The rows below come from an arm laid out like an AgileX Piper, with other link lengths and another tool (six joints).
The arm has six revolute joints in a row. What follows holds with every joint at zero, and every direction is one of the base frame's.
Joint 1 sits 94.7 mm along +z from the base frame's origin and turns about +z.
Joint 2 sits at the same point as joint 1 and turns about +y.
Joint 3 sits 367.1 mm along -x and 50.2 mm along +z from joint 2 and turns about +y.
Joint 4 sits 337.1 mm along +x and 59.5 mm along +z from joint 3 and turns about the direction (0.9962, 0, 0.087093).
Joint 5 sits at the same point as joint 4 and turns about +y.
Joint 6 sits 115.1 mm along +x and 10.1 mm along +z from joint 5 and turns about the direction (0.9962, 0, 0.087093).
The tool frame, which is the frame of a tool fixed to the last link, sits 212.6 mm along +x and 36.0 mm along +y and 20.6 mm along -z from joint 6; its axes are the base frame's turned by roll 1.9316, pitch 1.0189 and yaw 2.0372 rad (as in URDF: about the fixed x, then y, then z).
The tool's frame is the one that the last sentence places.
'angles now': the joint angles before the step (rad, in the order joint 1, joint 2, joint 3, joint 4, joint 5, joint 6). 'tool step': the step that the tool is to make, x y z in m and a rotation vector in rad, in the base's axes. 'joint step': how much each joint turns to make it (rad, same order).
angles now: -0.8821, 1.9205, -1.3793, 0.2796, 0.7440, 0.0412
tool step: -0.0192, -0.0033, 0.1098, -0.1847, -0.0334, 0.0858
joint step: 0.0010, -0.2005, -0.0181, -0.0798, 0.0646, -0.0492
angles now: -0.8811, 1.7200, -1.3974, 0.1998, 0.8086, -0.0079
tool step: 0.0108, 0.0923, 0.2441, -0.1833, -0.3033, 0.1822
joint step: 0.0204, -0.3133, -0.1587, 0.2051, 0.1772, -0.1454
